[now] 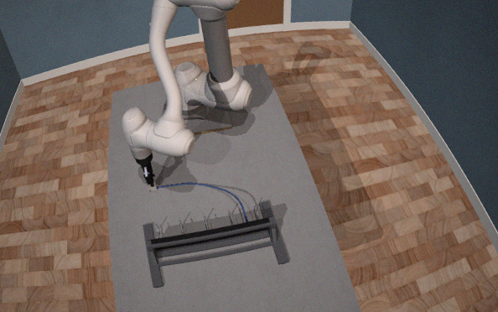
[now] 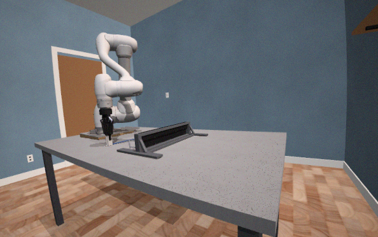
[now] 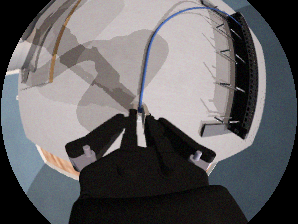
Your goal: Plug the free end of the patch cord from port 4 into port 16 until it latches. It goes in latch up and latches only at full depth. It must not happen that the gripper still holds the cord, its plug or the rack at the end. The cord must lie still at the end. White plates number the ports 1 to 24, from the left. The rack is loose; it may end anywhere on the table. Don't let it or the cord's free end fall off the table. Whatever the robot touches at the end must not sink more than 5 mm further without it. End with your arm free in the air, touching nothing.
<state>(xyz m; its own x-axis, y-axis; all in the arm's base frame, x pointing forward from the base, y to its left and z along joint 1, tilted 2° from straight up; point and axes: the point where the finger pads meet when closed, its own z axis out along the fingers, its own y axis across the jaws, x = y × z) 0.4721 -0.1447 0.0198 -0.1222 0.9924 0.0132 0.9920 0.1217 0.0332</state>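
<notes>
My hand is 1 cm to the left of the plug and 3 cm above it.
</notes>
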